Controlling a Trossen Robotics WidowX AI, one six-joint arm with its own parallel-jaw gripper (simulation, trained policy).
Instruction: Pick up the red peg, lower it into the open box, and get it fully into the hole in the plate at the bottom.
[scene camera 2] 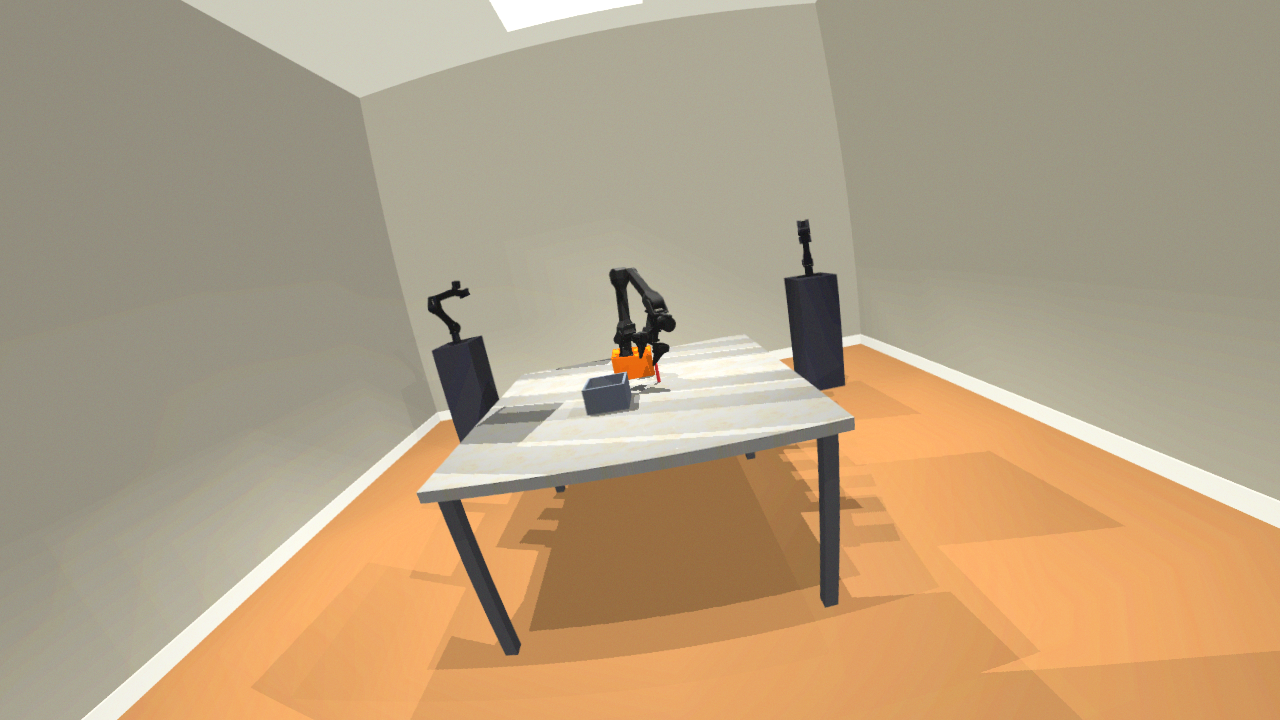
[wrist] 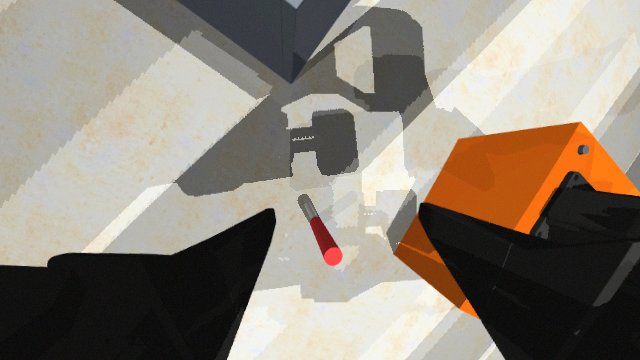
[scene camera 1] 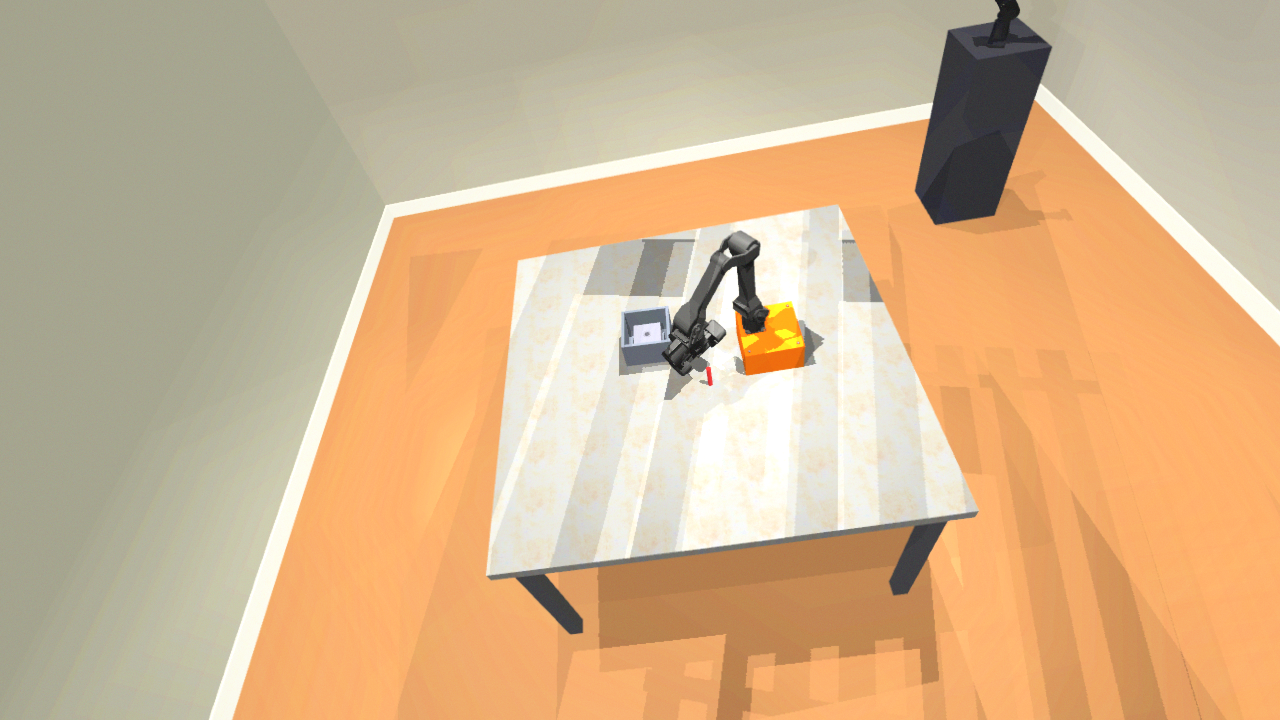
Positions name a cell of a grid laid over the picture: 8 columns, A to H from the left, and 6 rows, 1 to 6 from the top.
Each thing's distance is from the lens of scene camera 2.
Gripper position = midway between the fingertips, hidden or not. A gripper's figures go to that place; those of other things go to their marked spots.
gripper (scene camera 2: E4): 1.76 m
grey box (scene camera 2: D4): 1.55 m
